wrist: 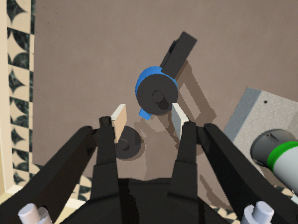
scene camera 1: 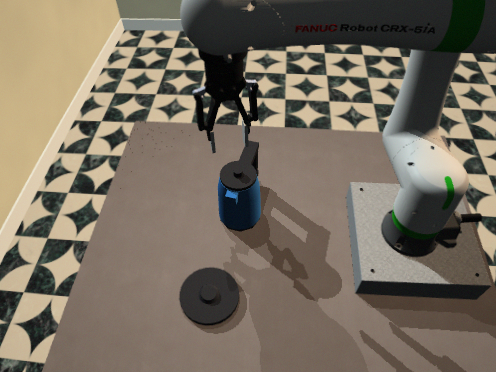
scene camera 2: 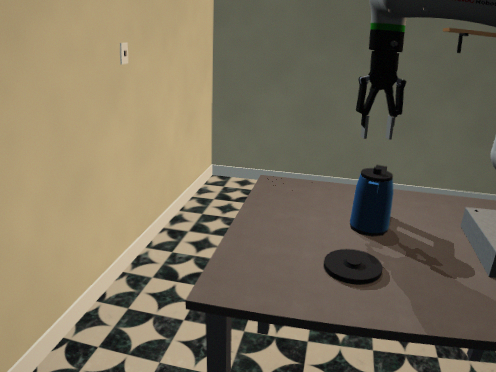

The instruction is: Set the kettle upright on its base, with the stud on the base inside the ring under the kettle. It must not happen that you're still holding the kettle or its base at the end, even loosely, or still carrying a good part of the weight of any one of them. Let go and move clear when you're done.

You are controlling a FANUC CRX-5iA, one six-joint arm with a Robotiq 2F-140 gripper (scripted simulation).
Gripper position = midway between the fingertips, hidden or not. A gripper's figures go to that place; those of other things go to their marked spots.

My gripper [scene camera 1: 229,146]: 0.92 m from the lens. A blue kettle [scene camera 1: 239,209]: 1.03 m from the lens. A round black base [scene camera 1: 209,296] is 1.00 m from the lens.
